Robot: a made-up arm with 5 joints.
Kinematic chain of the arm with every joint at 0, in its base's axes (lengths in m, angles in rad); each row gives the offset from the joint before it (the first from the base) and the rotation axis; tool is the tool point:
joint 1: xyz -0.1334 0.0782 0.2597 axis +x
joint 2: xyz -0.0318 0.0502 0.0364 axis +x
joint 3: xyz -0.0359 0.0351 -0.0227 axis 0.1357 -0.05 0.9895
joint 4: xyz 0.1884 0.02 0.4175 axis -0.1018 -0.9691 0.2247
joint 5: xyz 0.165 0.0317 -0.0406 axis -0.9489 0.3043 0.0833
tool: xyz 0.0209 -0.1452 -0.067
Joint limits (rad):
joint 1: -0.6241..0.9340
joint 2: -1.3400..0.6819
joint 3: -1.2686..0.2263
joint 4: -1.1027..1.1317
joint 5: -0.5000..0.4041
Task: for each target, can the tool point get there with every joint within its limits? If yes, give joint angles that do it. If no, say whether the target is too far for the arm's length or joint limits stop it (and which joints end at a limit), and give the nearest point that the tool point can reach.
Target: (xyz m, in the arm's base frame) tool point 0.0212 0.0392 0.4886
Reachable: yes | joints -0.0532 0.1221 -0.0006 -0.8698 0.1802
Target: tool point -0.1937 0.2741 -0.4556
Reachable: no: joint limits stop it (at a limit: joint 1, joint 2, joint 3, joint 5) | nearest point -0.1043 -0.1385 0.0101 | short by 0.629 m
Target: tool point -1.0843 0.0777 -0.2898
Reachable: no: too far | nearest point -0.2066 -0.1597 0.1024 | short by 0.990 m
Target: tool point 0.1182 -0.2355 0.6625
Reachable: yes | joints 0.3872 -0.0406 -0.5474 0.5877 0.2586
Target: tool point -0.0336 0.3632 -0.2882
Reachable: no: joint limits stop it (at a limit: joint 1, joint 2, joint 3, joint 4, joint 5) | nearest point 0.2098 0.5648 -0.0495 | short by 0.396 m
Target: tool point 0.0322 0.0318 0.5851
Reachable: yes | joints -0.0279 -0.3871 -0.6022 -0.2845 -0.1384
